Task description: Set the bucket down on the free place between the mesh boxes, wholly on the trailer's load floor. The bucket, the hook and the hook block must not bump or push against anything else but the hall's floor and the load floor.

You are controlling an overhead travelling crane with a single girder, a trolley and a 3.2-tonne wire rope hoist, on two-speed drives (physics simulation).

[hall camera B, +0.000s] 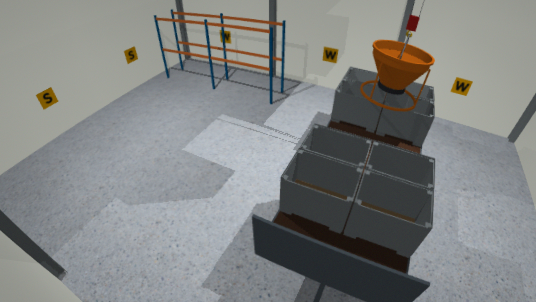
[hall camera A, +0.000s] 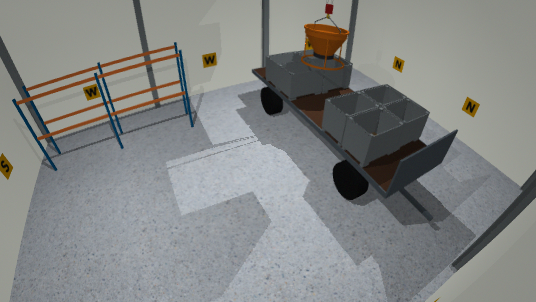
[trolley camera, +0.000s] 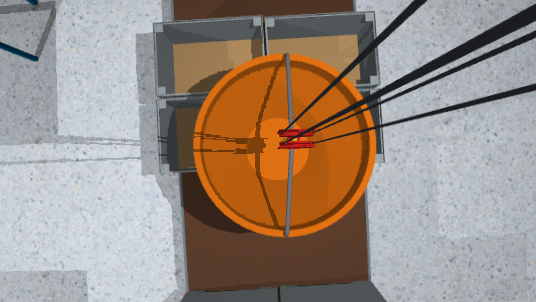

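Note:
The orange bucket hangs upright from my hook, under the red hook block. The hook is shut on the bucket's bail. In the trolley view the bucket overlaps the far mesh boxes and part of the brown load floor. Its foot ring shows near the height of the far boxes' tops; the exact clearance is unclear. The near mesh boxes stand apart from the far ones.
The trailer's grey headboard stands at the end beyond the near boxes, with the drawbar below it. A blue and orange rack stands by the W wall. Hall columns stand behind the far boxes.

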